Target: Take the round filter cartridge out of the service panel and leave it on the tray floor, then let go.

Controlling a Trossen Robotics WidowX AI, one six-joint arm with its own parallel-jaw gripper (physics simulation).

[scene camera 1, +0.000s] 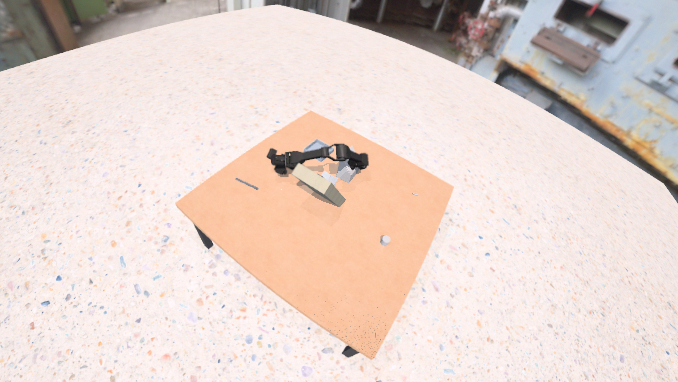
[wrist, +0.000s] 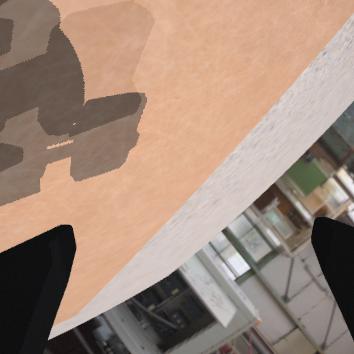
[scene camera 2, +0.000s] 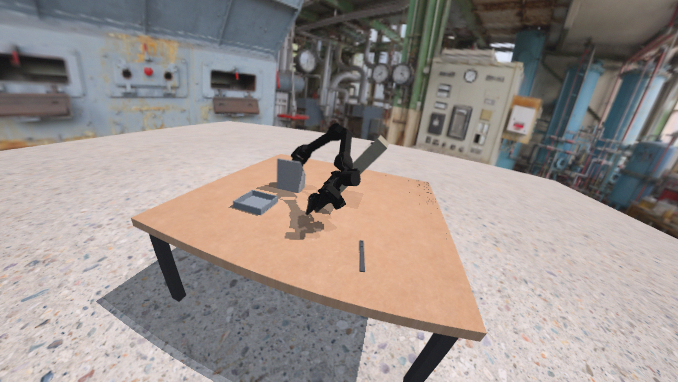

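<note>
The service panel (scene camera 1: pixel 312 179) (scene camera 2: pixel 370 155) is a thick beige-grey slab that leans at a slant on the table. Its front face is turned away from scene camera 1 and mostly hidden by the arm in scene camera 2. The round filter cartridge cannot be made out in the panel. The tray (scene camera 1: pixel 312 143) (scene camera 2: pixel 245 206) is shallow, blue-grey and open-topped; its inside shows no object in scene camera 2. My gripper (scene camera 1: pixel 280 170) (scene camera 2: pixel 308 212) (wrist: pixel 196 235) is open and empty, low above the table beside the panel and apart from the tray, with its fingers wide apart in the wrist view.
A grey upright block (scene camera 1: pixel 346 172) (scene camera 2: pixel 289 175) stands near the arm's base. A dark thin bar (scene camera 1: pixel 246 183) (scene camera 2: pixel 361 256) lies on the table (scene camera 1: pixel 280 240) (scene camera 2: pixel 210 235). A small pale cylinder (scene camera 1: pixel 385 240) stands beyond the panel, and a tiny pale piece (scene camera 1: pixel 415 194) lies near the edge.
</note>
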